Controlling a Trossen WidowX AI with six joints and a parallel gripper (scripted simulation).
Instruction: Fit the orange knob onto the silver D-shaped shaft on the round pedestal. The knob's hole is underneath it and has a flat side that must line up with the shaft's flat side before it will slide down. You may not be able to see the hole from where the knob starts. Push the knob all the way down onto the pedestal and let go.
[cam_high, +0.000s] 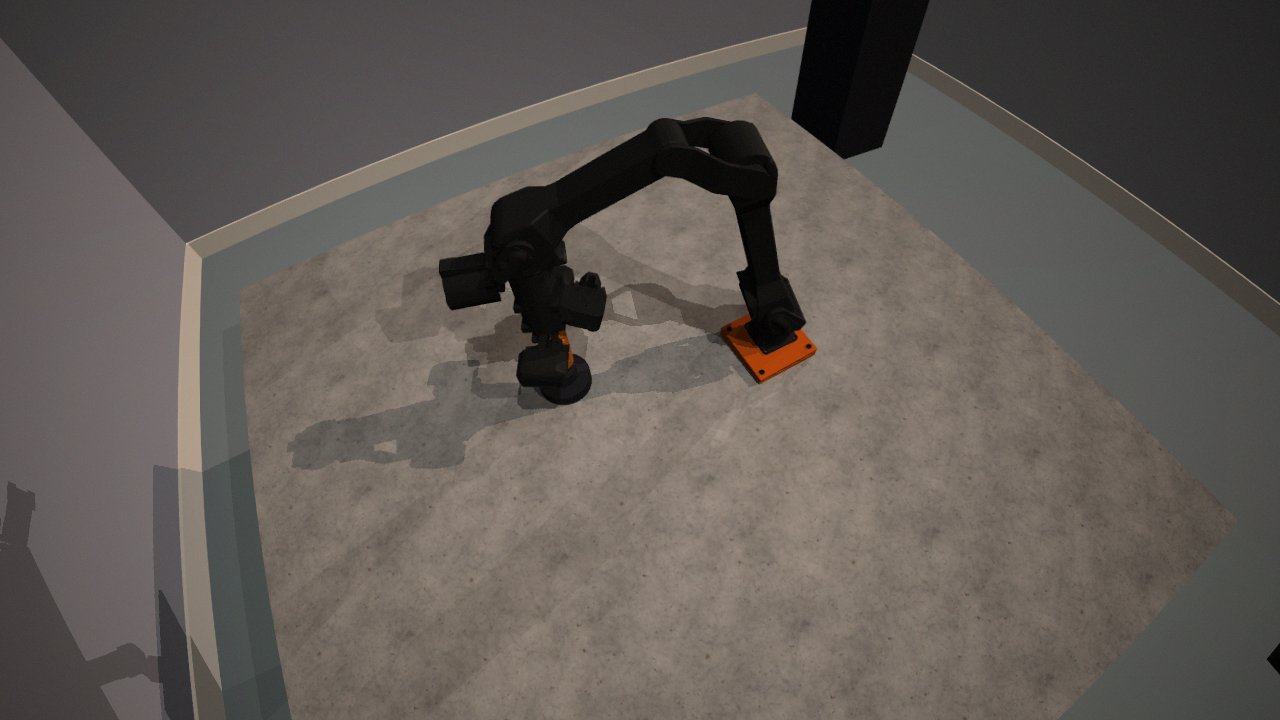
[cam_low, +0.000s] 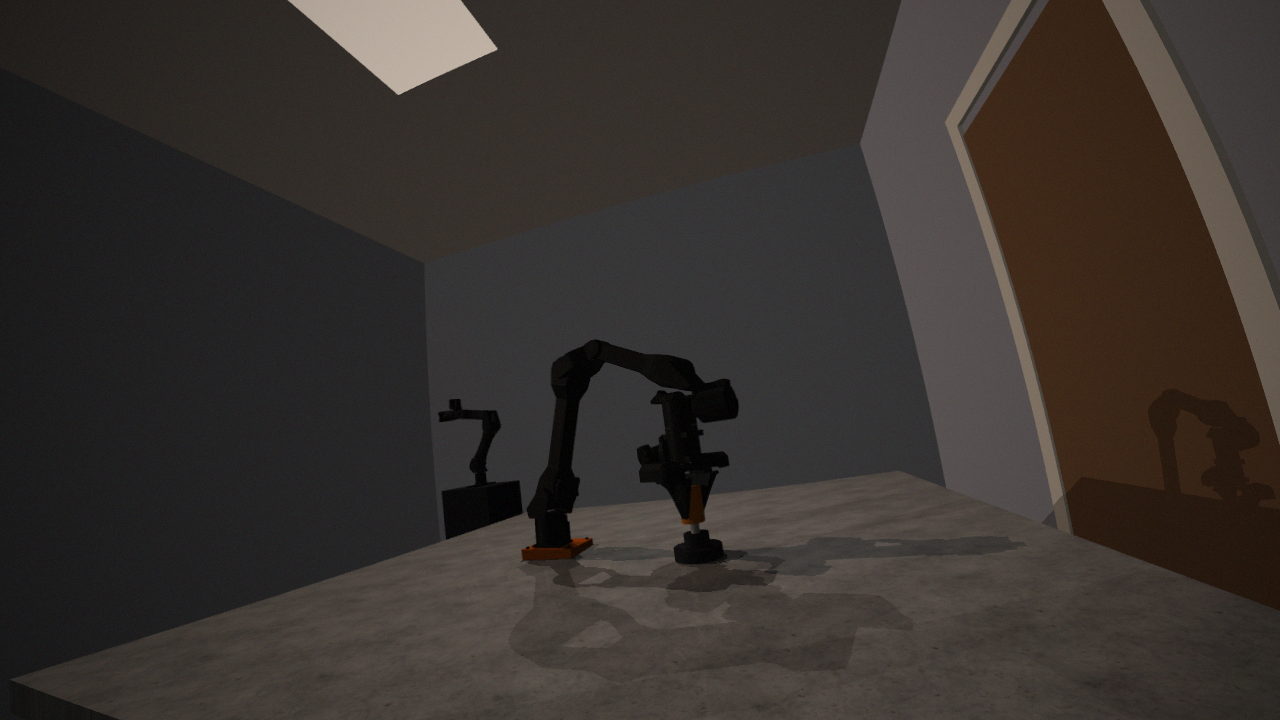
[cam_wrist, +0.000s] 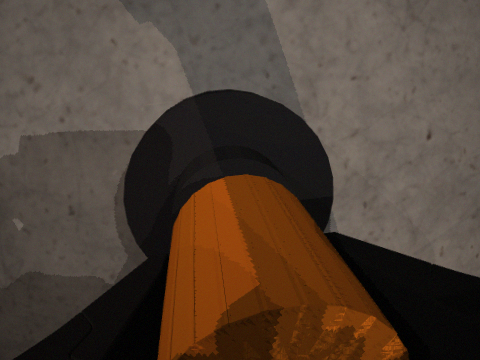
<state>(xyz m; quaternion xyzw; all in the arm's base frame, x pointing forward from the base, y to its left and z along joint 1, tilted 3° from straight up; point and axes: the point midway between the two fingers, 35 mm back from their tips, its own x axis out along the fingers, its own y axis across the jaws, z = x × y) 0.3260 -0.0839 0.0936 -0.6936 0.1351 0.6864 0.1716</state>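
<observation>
Now: the orange knob 30 mm above my gripper tip. From my gripper tip the other things lie so: round black pedestal: 40 mm below.
</observation>
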